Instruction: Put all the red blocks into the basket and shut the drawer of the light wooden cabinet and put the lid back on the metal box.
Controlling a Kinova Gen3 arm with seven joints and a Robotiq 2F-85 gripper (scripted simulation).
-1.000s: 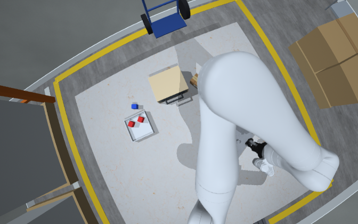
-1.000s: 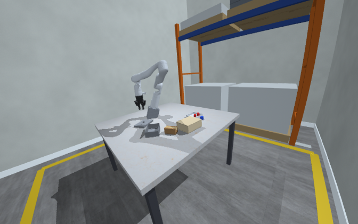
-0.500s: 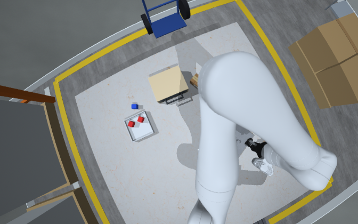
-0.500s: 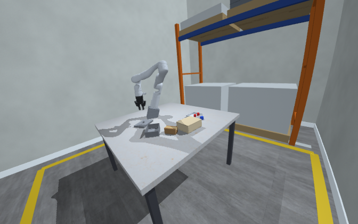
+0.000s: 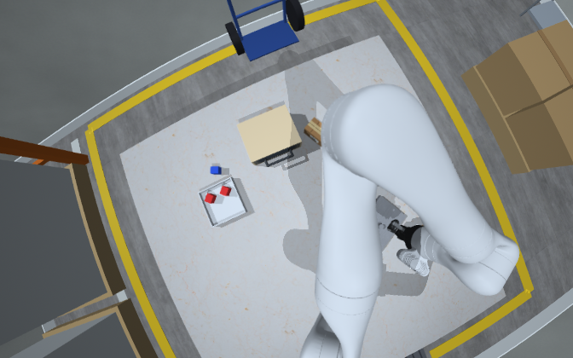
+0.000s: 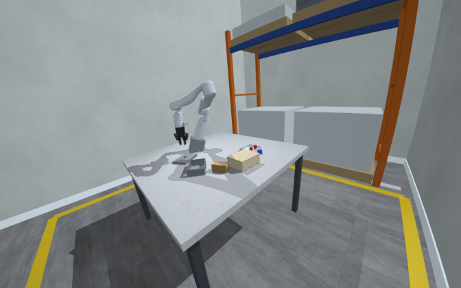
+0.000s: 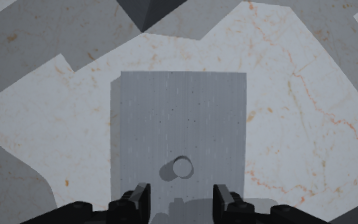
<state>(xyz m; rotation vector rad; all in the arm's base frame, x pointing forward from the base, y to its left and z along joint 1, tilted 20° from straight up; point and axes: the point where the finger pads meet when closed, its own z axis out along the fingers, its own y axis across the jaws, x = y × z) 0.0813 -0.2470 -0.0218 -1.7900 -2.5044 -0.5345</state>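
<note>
The lid is 140 mm below my hand. The rest, counted from my hand: light wooden cabinet (500 mm ahead, 170 mm to the left, 120 mm below); then cardboard box (410 mm ahead, 10 mm to the left, 120 mm below); then drawer (480 mm ahead, 170 mm to the left, 120 mm below).
</note>
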